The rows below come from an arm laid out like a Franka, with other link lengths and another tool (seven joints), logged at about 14 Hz.
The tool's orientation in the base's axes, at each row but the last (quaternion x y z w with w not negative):
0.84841 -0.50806 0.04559 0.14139
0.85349 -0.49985 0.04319 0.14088
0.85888 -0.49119 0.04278 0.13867
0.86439 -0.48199 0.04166 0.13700
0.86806 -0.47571 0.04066 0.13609
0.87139 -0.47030 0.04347 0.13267
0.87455 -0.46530 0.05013 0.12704
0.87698 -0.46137 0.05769 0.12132
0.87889 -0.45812 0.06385 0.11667
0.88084 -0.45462 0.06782 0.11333
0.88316 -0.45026 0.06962 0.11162
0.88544 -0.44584 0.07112 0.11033
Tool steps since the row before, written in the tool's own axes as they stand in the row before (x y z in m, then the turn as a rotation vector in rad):
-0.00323 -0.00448 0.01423 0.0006 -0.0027 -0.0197
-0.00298 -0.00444 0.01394 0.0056 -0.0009 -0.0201
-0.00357 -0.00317 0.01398 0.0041 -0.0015 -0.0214
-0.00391 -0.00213 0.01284 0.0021 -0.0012 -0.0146
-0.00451 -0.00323 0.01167 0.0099 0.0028 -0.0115
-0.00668 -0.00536 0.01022 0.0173 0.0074 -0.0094
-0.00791 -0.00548 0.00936 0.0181 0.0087 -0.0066
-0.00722 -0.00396 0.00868 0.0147 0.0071 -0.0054
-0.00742 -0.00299 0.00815 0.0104 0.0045 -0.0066
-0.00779 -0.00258 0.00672 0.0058 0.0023 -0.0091
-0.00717 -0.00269 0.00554 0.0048 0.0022 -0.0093
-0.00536 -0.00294 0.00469 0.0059 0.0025 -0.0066
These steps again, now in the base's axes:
0.00143 0.00066 -0.01518 0.0040 0.0063 0.0184
0.00143 0.00060 -0.01485 0.0049 0.0014 0.0203
0.00000 0.00057 -0.01476 0.0047 0.0033 0.0211
-0.00105 0.00072 -0.01353 0.0030 0.0029 0.0142
-0.00044 0.00211 -0.01274 0.0037 -0.0063 0.0136
0.00025 0.00542 -0.01218 0.0039 -0.0153 0.0139
-0.00020 0.00675 -0.01160 0.0032 -0.0174 0.0116
-0.00093 0.00559 -0.01054 0.0026 -0.0141 0.0095
-0.00175 0.00537 -0.00993 0.0022 -0.0090 0.0093
-0.00228 0.00581 -0.00858 0.0013 -0.0035 0.0104
-0.00189 0.00568 -0.00731 0.0008 -0.0026 0.0103
-0.00068 0.00463 -0.00612 0.0013 -0.0043 0.0080

